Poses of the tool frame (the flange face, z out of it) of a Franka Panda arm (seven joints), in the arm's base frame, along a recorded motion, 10 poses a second.
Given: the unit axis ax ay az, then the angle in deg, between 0 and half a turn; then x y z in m.
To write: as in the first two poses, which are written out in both.
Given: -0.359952 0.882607 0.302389 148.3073 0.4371 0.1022 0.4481
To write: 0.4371 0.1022 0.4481 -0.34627 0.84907 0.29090 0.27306
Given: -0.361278 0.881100 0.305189 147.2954 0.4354 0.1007 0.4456
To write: 0.4354 0.1007 0.4456 -0.34666 0.84546 0.29284 0.28154
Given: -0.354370 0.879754 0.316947 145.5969 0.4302 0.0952 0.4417
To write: 0.4302 0.0952 0.4417 -0.33852 0.84040 0.30277 0.29573
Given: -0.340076 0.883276 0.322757 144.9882 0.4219 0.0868 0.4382
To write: 0.4219 0.0868 0.4382 -0.32433 0.84237 0.30781 0.30080
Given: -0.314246 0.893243 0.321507 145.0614 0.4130 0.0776 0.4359
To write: 0.4130 0.0776 0.4359 -0.29975 0.85204 0.30668 0.30019
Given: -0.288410 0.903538 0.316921 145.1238 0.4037 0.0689 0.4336
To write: 0.4037 0.0689 0.4336 -0.27516 0.86201 0.30236 0.29968
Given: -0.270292 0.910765 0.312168 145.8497 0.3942 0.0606 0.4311
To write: 0.3942 0.0606 0.4311 -0.25838 0.87062 0.29841 0.29363
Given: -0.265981 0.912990 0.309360 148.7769 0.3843 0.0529 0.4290
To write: 0.3843 0.0529 0.4290 -0.25617 0.87931 0.29795 0.26911
